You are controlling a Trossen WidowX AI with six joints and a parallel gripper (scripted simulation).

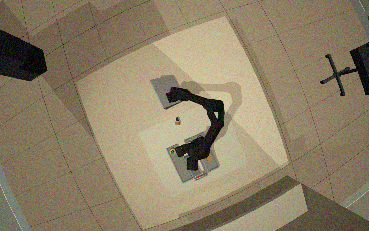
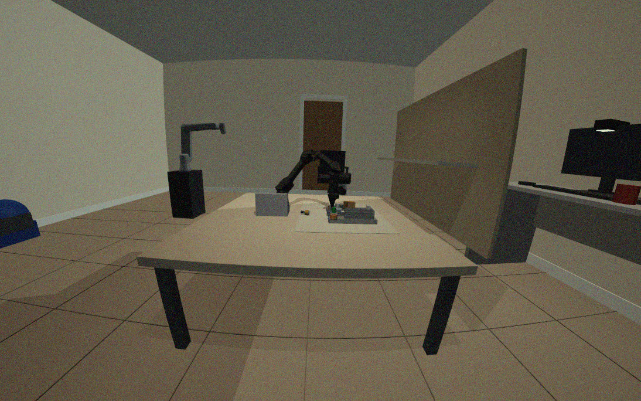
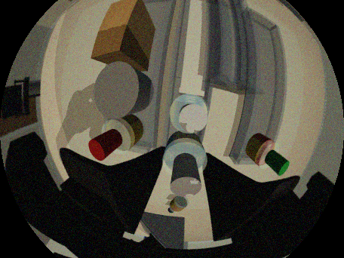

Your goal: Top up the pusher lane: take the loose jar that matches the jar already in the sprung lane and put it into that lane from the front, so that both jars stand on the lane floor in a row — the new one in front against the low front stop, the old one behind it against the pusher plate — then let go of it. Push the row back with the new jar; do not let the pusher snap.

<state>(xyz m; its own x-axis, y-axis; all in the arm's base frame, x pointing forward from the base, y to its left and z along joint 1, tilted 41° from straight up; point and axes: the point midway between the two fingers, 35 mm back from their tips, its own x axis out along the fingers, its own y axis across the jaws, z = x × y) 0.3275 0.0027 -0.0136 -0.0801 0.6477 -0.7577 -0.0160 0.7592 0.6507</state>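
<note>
The grey cylinder is 50 mm ahead of my gripper tip, 80 mm to the left of it and 30 mm below it. Round my gripper tip: red mark: 220 mm ahead, 30 mm to the right, 20 mm above; then brown box: 120 mm ahead, 80 mm to the left, 20 mm below.
</note>
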